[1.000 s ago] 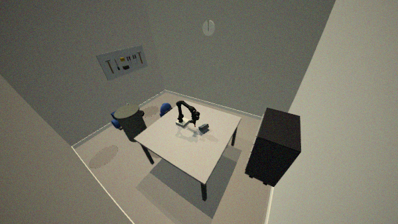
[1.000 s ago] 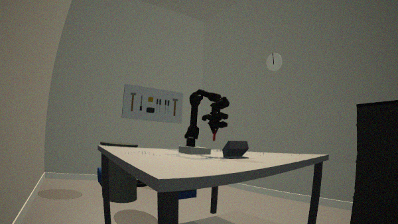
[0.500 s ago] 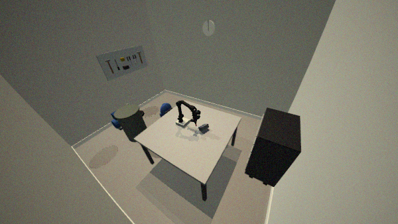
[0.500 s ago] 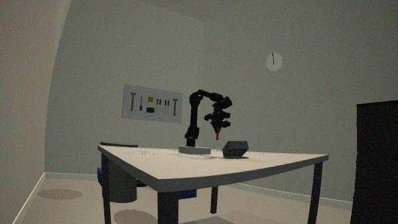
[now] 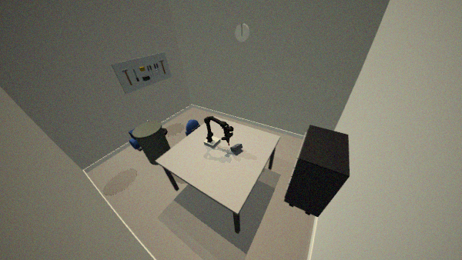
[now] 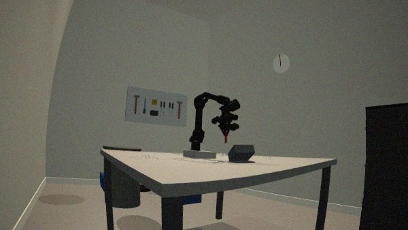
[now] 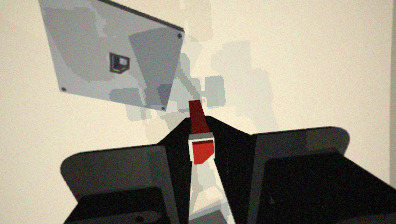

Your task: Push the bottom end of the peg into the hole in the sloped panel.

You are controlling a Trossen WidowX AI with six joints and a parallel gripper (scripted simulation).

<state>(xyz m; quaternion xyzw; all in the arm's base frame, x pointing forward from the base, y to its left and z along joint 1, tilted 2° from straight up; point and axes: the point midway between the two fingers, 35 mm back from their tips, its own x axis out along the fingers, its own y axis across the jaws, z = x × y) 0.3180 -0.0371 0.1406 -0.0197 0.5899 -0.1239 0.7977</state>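
Now: the dark sloped panel 9 cm ahead of my gripper tip, 5 cm to the left of it and 10 cm below it. The rest, counted from my gripper tip: red peg 1 cm above.
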